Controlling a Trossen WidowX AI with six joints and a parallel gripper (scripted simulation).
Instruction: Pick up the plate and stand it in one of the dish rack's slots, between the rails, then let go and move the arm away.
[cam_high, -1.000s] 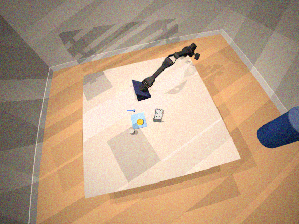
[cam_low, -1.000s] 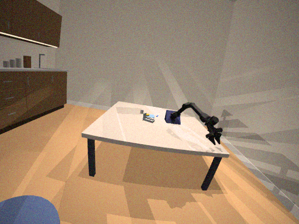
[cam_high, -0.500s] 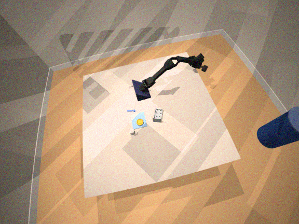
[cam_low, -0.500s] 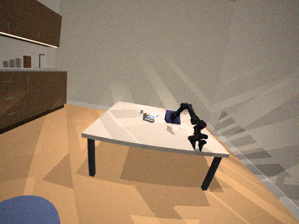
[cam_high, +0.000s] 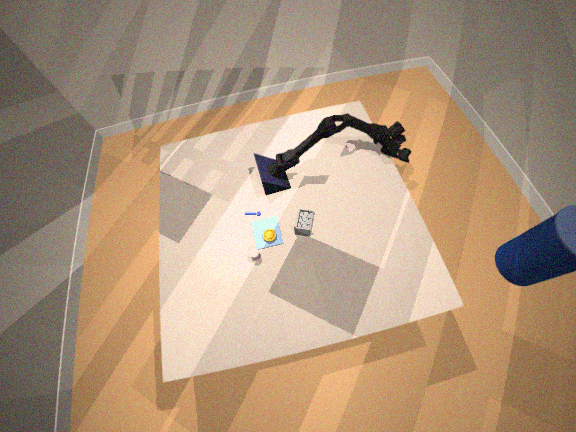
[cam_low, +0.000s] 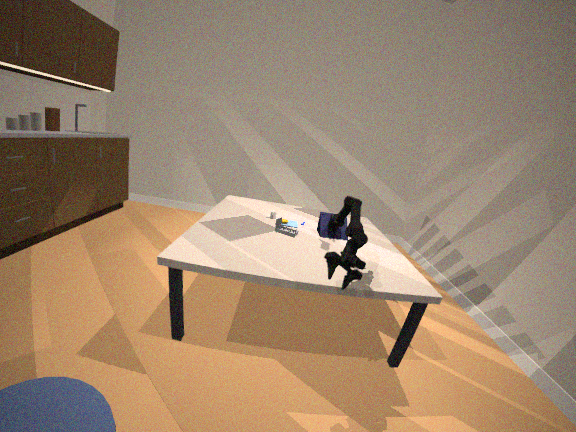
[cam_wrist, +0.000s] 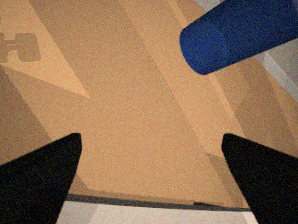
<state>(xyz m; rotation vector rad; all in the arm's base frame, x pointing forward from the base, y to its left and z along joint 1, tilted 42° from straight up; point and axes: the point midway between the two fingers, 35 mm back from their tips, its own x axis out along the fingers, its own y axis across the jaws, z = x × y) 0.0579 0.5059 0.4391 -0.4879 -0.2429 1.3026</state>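
Right now my gripper tip is 260 mm short of the plate, 770 mm to the left of it and 20 mm above it. Also, from my gripper tip: grey dish rack (230 mm ahead, 590 mm to the right, 10 mm below); then blue utensil (120 mm ahead, 830 mm to the right, 30 mm below); then white cup (340 mm ahead, 850 mm to the right, 10 mm below).
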